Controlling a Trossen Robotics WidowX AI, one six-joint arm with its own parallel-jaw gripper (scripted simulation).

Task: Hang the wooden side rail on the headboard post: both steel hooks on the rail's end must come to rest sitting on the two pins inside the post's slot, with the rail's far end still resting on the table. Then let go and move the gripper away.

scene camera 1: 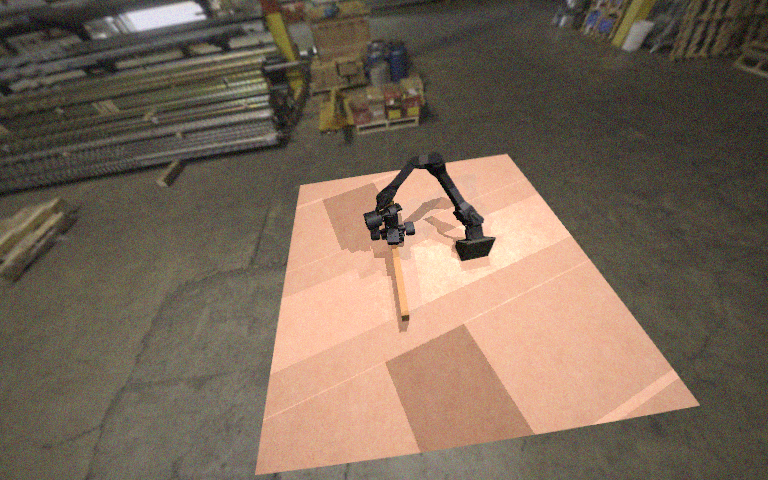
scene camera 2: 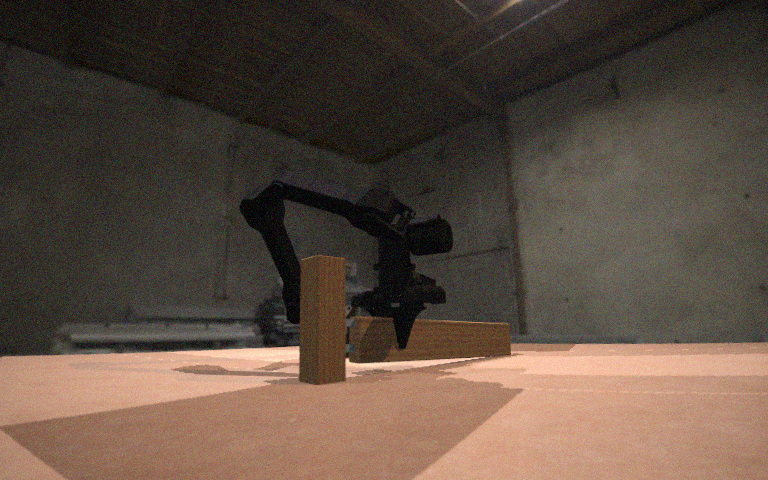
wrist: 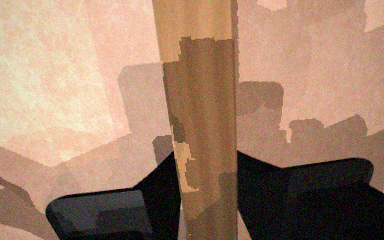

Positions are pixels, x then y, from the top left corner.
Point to a wooden side rail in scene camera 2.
371,340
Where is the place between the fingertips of my gripper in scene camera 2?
396,348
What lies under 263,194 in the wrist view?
My gripper.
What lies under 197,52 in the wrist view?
A wooden side rail.
